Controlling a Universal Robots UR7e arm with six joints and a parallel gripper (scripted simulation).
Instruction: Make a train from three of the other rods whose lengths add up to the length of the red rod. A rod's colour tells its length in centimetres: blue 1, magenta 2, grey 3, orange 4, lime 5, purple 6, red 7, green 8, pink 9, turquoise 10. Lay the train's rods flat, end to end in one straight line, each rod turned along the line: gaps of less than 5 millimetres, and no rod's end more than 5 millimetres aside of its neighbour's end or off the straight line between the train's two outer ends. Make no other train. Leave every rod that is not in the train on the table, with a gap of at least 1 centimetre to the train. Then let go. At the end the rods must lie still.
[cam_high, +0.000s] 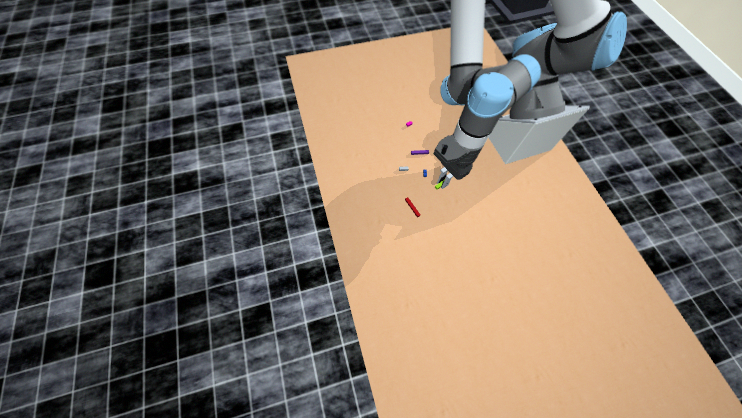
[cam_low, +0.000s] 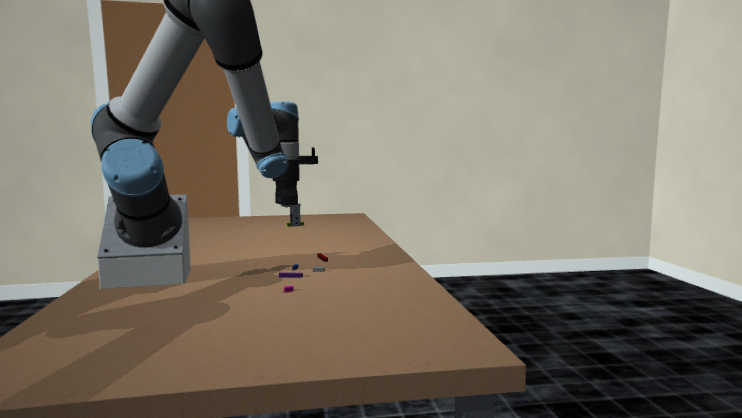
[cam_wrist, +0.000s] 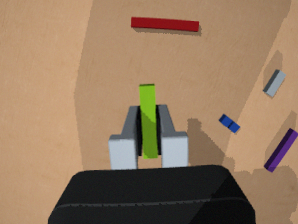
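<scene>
My gripper is now 140 mm to the left of the grey rod, 110 mm above it and 50 mm short of it. Also, from my hand: red rod 110 mm below, 80 mm ahead; then purple rod 180 mm to the right, 110 mm below, 30 mm behind; then lime rod 10 mm below.
</scene>
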